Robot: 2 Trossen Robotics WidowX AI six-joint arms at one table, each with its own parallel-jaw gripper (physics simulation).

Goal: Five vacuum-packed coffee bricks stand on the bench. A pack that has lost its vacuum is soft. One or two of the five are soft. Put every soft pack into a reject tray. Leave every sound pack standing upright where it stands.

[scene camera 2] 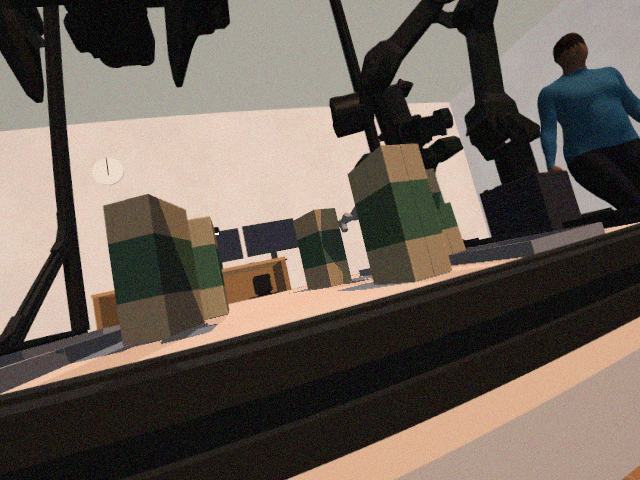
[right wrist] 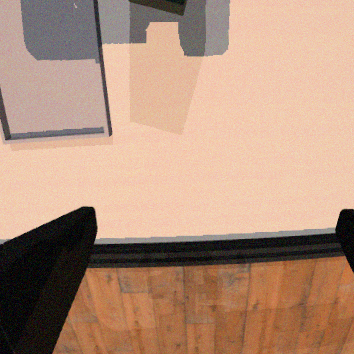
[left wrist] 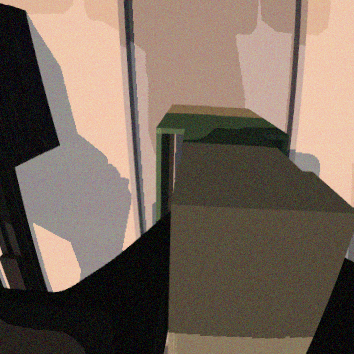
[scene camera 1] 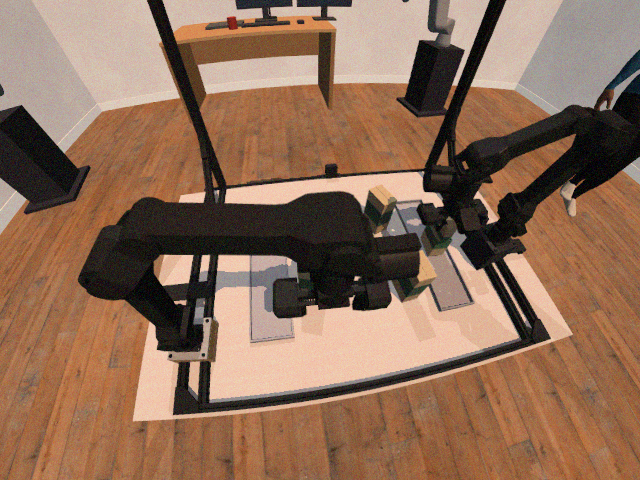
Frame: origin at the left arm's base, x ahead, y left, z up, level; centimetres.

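Seen in the pictures: left gripper, fingertip midpoint: [left wrist: 216, 223] [scene camera 1: 442, 230]; right gripper, fingertip midpoint: [scene camera 2: 108, 90] [right wrist: 218, 219] [scene camera 1: 329, 309]; left arm's base, link origin: [scene camera 2: 521, 182] [scene camera 1: 496, 236]; right arm's base, link origin: [scene camera 1: 189, 338].
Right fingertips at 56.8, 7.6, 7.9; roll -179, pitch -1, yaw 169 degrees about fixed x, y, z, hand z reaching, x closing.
Offsets run from my right fingertips to a thing's top centre, as dx, dy, dz.
My left gripper [scene camera 1: 439, 223] [left wrist: 216, 223] is shut on a tan and green coffee pack {-40.6, -15.4, -2.9} [scene camera 1: 435, 242] [scene camera 2: 452, 229] [left wrist: 260, 250], held upright low at the right reject tray {-40.6, -15.0, -16.7} [scene camera 1: 454, 291] [scene camera 2: 516, 251] [left wrist: 265, 65]; whether its base touches the tray is hidden. Four packs stand upright: a front right pack {-25.2, -4.9, -4.0} [scene camera 1: 410, 289] [scene camera 2: 408, 217], a back pack {-26.7, -29.5, -4.0} [scene camera 1: 379, 209] [scene camera 2: 320, 253], a front left pack {-0.2, -14.6, -4.0} [scene camera 1: 303, 281] [scene camera 2: 136, 268], and one behind it {-5.2, -25.7, -4.0} [scene camera 2: 209, 268], hidden in scene camera 1. My right gripper [scene camera 1: 330, 299] [scene camera 2: 107, 90] [right wrist: 218, 219] is open and empty, high above the bench.
The left reject tray {+10.9, -22.4, -16.7} [scene camera 1: 271, 328] [right wrist: 55, 100] lies beside the front left pack. The right arm [scene camera 1: 232, 227] covers the bench's middle in scene camera 1. Black frame rails [scene camera 1: 351, 384] edge the bench. A person [scene camera 2: 589, 108] stands behind the left arm.
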